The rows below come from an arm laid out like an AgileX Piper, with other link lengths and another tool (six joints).
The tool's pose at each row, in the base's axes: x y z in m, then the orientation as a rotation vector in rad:
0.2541 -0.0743 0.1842 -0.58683 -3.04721 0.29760
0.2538 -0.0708 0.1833 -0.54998 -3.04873 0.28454
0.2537 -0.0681 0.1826 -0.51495 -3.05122 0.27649
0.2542 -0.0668 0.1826 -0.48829 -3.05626 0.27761
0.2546 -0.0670 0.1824 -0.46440 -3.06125 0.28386
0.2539 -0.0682 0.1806 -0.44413 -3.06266 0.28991
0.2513 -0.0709 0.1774 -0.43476 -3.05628 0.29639
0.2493 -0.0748 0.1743 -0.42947 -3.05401 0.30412
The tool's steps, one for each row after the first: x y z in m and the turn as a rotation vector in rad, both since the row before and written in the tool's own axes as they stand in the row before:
0.0016 0.0033 0.0003 -0.00681 0.00557 -0.02405
0.0010 0.0026 0.0002 -0.00413 0.00299 -0.02285
0.0000 0.0014 -0.0003 0.00060 -0.00243 -0.01731
-0.0004 0.0000 0.0002 0.00365 -0.00382 -0.01539
0.0003 -0.0010 0.0020 0.00411 -0.00080 -0.01300
0.0017 -0.0027 0.0038 0.00559 0.00573 -0.00594
0.0008 -0.0036 0.0039 0.00543 0.00117 -0.00327

